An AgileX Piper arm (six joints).
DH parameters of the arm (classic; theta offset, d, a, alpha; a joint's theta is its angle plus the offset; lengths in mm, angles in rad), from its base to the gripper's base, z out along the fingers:
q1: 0 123 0 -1.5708
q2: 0.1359 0 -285 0
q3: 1.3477 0 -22 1.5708
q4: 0 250.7 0 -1.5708
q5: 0 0 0 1.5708
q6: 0 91 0 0
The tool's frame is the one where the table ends.
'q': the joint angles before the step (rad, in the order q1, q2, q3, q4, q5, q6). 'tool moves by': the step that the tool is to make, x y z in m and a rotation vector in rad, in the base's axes. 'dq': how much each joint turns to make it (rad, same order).
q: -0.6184 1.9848 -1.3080 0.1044 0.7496 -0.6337
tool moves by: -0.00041 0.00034 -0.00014 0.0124 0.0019 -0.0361
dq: 0.0000 0.0000 0.0000 0.0000 0.0060 0.0377
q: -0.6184 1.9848 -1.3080 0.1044 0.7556 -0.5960
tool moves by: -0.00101 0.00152 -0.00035 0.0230 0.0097 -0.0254
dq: 0.0000 0.0000 0.0000 0.0083 0.0196 0.0231
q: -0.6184 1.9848 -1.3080 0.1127 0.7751 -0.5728
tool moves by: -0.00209 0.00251 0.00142 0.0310 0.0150 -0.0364
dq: 0.0000 -0.0054 0.0007 0.0092 0.0321 0.0352
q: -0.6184 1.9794 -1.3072 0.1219 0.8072 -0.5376
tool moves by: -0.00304 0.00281 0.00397 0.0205 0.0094 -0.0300
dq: 0.0000 -0.0150 0.0060 0.0051 0.0260 0.0305
